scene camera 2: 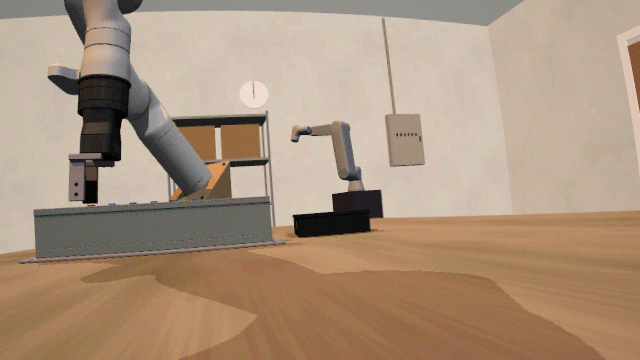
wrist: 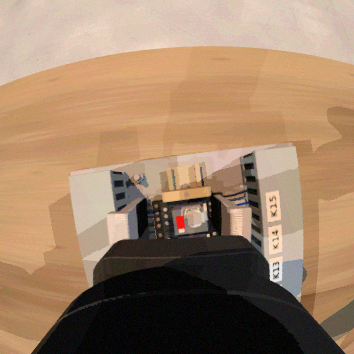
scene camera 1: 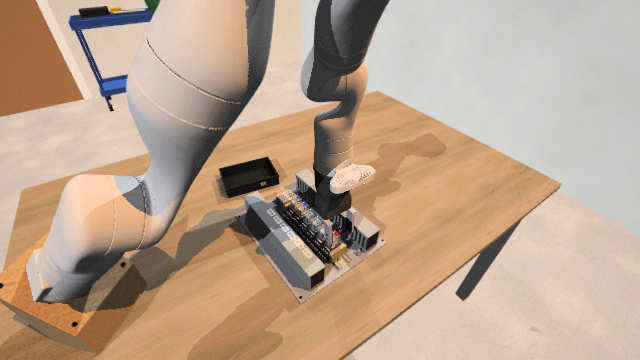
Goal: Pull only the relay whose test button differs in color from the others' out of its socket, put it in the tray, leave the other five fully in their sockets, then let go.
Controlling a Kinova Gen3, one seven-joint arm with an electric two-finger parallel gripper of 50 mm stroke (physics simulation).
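Places are measured from the arm's base along level axes (x ahead, y left, z up), in millimetres.
Pixels of known places: gripper, between the fingertips: [scene camera 2: 83,202] [wrist: 178,210] [scene camera 1: 339,235]; arm's base, origin of its link: [scene camera 2: 196,181] [scene camera 1: 63,274].
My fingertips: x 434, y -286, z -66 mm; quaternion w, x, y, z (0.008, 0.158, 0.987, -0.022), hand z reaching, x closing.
Observation:
Ahead of a thing's pixels: the offset from my fingertips to its top centre. "spot": to the spot under its first point.
The relay with the red test button {5 mm back, 12 mm left, 4 mm down} [scene camera 1: 336,235] [wrist: 194,219] sits in the near end socket of the row, beside the tan end block {10 mm back, 7 mm right, 33 mm down} [scene camera 1: 339,251] [wrist: 186,194]. In scene camera 2 its red button {3 mm ahead, 10 mm left, 4 mm down} [scene camera 2: 91,205] shows at the duct's top edge. Several relays with blue buttons {16 mm ahead, 102 mm left, 4 mm down} [scene camera 1: 312,219] stand in line behind it; their socket depth is hard to tell. My gripper [scene camera 1: 340,228] [scene camera 2: 83,201] [wrist: 178,210] is open and points down, its fingers on either side above the red-button relay, with nothing between them. The black tray {50 mm ahead, 384 mm left, 39 mm down} [scene camera 1: 245,188] [scene camera 2: 332,225] stands past the row's far end.
A long grey duct {64 mm back, 128 mm left, 11 mm down} [scene camera 1: 285,245] [scene camera 2: 150,227] [wrist: 287,175] runs beside the row, next to the K labels. Another slotted duct {99 mm ahead, 90 mm left, 11 mm down} [scene camera 1: 368,235] [wrist: 95,200] stands on the other side, close to a finger. Both stand on a flat backplate {spot: 134 mm back, 3 mm right, 71 mm down} [scene camera 1: 301,294].

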